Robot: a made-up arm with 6 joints. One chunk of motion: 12 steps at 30 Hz.
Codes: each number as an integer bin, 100 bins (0 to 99) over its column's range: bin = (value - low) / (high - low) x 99, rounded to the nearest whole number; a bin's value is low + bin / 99 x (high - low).
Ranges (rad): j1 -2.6..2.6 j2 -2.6..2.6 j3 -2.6..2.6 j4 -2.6..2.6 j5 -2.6..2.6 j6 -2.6..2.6
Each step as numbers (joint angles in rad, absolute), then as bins.
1 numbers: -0.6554 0.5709 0.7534 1.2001 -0.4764 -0.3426
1 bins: 37 60 64 72 40 43
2 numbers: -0.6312 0.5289 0.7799 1.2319 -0.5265 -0.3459
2 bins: 37 60 64 73 39 43
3 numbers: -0.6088 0.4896 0.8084 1.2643 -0.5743 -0.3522
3 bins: 38 59 65 74 39 43
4 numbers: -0.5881 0.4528 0.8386 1.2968 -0.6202 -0.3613
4 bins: 38 58 65 74 38 43
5 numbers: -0.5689 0.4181 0.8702 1.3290 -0.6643 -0.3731
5 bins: 39 57 66 75 37 42
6 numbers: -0.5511 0.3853 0.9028 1.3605 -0.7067 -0.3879
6 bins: 39 57 67 75 36 42
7 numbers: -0.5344 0.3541 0.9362 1.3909 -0.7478 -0.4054
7 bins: 39 56 67 76 35 42
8 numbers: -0.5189 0.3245 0.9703 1.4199 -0.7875 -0.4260
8 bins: 40 56 68 77 35 41
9 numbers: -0.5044 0.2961 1.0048 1.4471 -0.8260 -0.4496
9 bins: 40 55 69 77 34 41
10 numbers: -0.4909 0.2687 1.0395 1.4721 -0.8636 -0.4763
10 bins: 40 55 69 78 33 40
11 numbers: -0.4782 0.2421 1.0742 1.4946 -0.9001 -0.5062
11 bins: 40 54 70 78 32 40
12 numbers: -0.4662 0.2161 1.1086 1.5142 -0.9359 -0.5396
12 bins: 41 54 71 78 32 39
